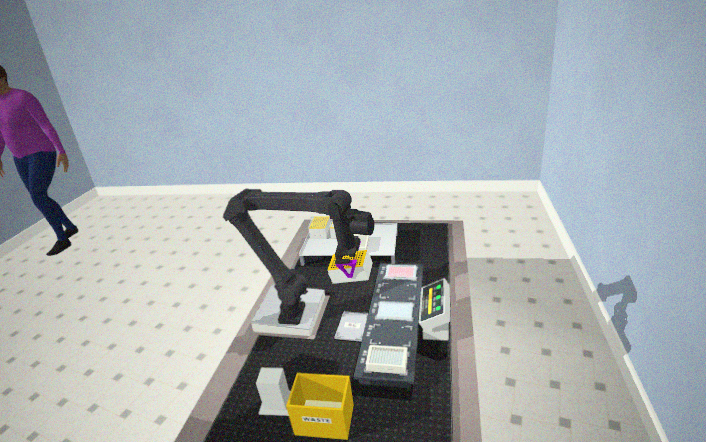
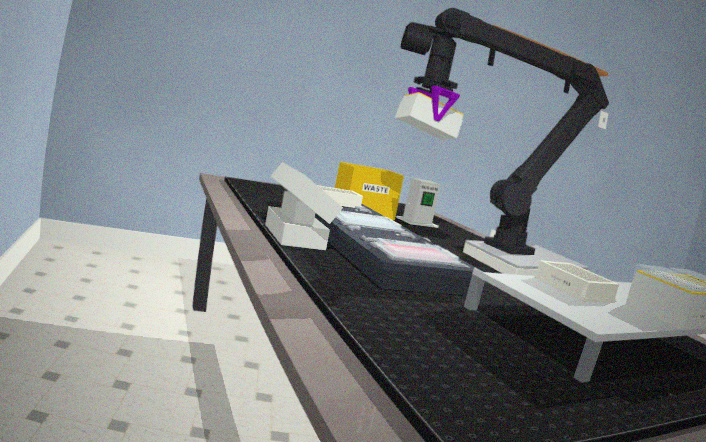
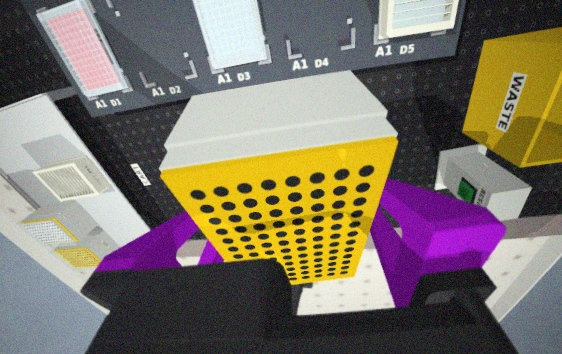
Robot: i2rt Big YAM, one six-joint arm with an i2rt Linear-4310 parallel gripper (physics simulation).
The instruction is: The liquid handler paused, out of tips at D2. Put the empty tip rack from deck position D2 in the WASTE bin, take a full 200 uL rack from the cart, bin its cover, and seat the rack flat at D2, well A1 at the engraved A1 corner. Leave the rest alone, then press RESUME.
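Frame: origin at the arm's base, x back, y down, z right, level; centimetres.
Where they show: gripper, fingertip midpoint: (image 1: 352,269) (image 2: 426,120); arm's base, origin of the base link: (image 1: 292,313) (image 2: 508,248).
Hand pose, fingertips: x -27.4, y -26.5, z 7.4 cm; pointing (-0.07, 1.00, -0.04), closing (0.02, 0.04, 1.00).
Each offset is from my fingertips to the centre of the thing. "spot": to the spot under its first point.
My gripper (image 1: 347,267) (image 2: 435,107) (image 3: 287,184) is shut on the empty tip rack {dx +0.5, dy -1.1, dz +0.0 cm} (image 1: 338,274) (image 2: 416,111) (image 3: 280,157), white with a yellow top of open holes, held upright high above the bench. Deck position D2 {spot: dx -13.9, dy +24.8, dz -19.0 cm} (image 1: 397,291) (image 3: 165,75) is bare, between the pink plate at D1 and the pale plate at D3. The yellow WASTE bin {dx +6.8, dy +22.7, dz +37.1 cm} (image 1: 320,426) (image 2: 394,201) (image 3: 531,97) has something pale inside. The RESUME button {dx +23.1, dy +21.5, dz +29.0 cm} (image 2: 427,198) (image 3: 466,190) is green. The cart {dx +10.1, dy +26.2, dz -58.7 cm} (image 1: 384,244) (image 2: 583,329) (image 3: 52,116) carries yellow-topped racks (image 1: 319,224) (image 3: 47,232); covers are hard to make out.
A beige rack {dx +4.8, dy +21.9, dz -51.8 cm} (image 2: 567,283) (image 3: 67,181) stands on the cart. A pink plate {dx -15.1, dy +24.0, dz -31.4 cm} (image 1: 400,271) (image 3: 85,50), a pale plate {dx -13.3, dy +24.0, dz -6.7 cm} (image 1: 394,310) (image 3: 232,32) and a beige rack {dx -11.4, dy +23.2, dz +18.1 cm} (image 1: 386,358) (image 3: 421,17) occupy D1, D3 and D5. A touchscreen {spot: dx -27.8, dy +17.7, dz -4.8 cm} (image 1: 434,300) stands beside the deck. A person (image 1: 31,124) is at the left.
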